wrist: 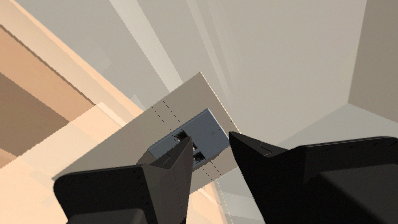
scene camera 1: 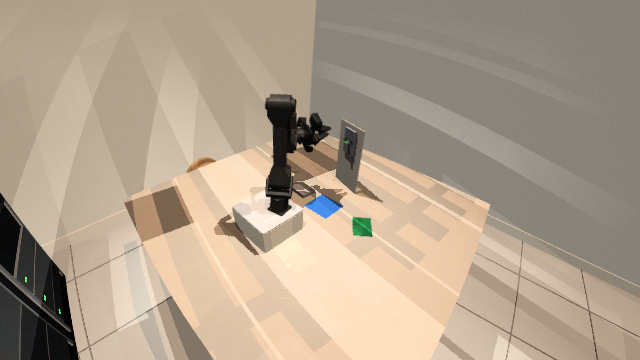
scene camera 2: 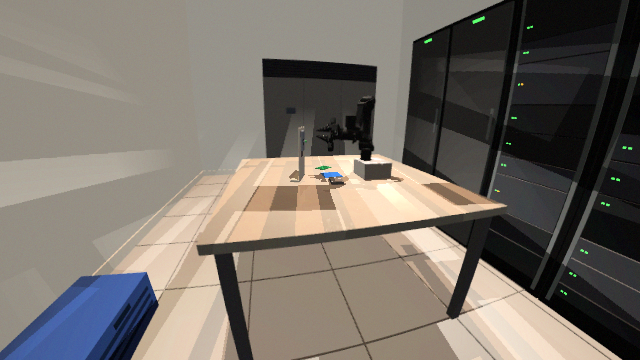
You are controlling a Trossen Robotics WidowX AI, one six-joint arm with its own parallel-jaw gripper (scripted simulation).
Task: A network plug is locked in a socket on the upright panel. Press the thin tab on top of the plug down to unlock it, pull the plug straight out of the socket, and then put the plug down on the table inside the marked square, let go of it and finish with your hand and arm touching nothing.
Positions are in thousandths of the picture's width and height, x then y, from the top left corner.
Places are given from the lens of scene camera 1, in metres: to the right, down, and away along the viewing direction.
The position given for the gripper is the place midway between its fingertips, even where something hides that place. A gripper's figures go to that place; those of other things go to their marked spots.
gripper (scene camera 1: 515,362): 0.04, -0.21, 1.05
upright panel (scene camera 1: 546,432): 0.13, -0.11, 1.12
